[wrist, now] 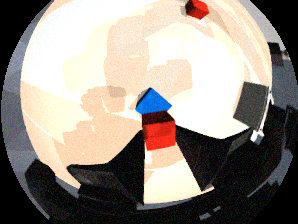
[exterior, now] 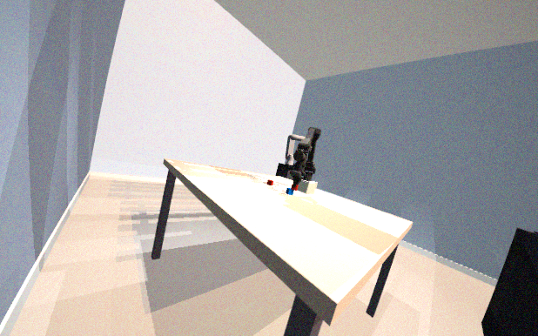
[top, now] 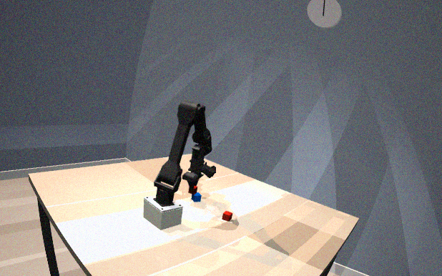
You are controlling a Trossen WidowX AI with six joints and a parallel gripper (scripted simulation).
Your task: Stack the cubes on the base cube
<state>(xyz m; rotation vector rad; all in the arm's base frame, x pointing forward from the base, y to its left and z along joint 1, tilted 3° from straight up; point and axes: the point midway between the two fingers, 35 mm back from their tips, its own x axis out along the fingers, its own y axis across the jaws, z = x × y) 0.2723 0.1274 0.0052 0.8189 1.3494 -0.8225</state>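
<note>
My gripper tip is now right at the red cube. Round my gripper tip: blue cube (4 cm below, 2 cm to the right, 1 cm ahead).
</note>
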